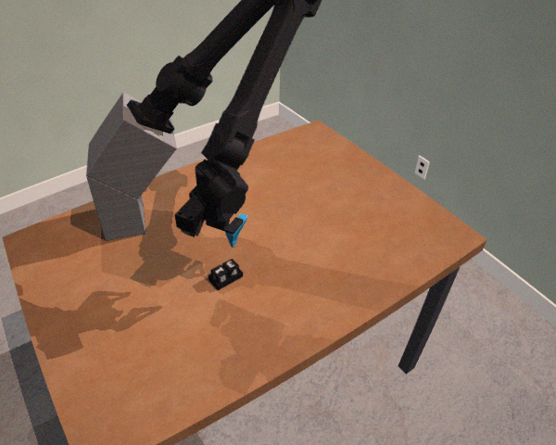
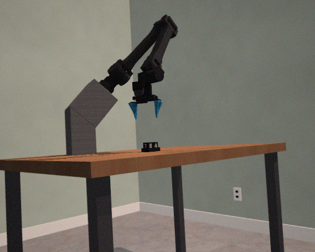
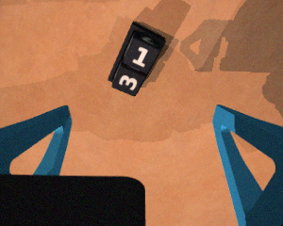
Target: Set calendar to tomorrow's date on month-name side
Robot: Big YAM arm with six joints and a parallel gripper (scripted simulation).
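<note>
Now: hand 150 mm above the black tray and 20 mm to the right of it.
</note>
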